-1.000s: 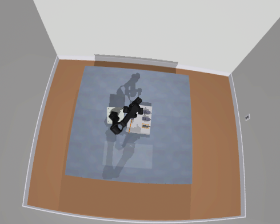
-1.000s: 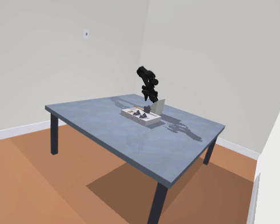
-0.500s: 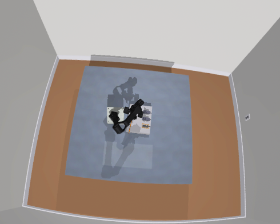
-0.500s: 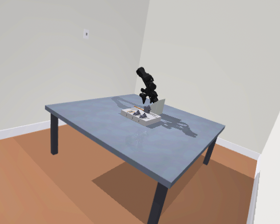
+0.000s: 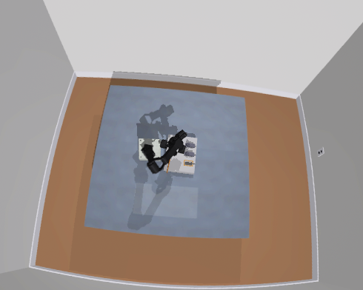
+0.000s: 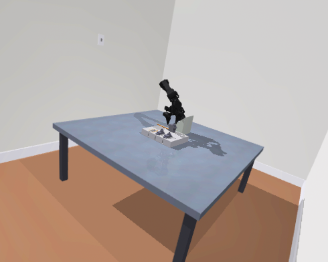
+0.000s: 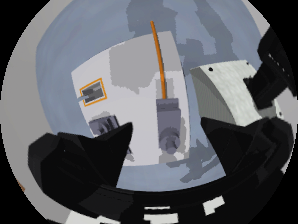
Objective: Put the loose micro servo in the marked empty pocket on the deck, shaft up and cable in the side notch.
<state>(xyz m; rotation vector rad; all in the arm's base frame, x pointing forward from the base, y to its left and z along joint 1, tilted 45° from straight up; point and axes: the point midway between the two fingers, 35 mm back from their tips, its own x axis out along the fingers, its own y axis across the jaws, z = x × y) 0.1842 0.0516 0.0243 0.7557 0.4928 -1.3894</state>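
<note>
My gripper tip is now 3 cm short of the white robot deck, 1 cm to the right of it and 8 cm above it.
</note>
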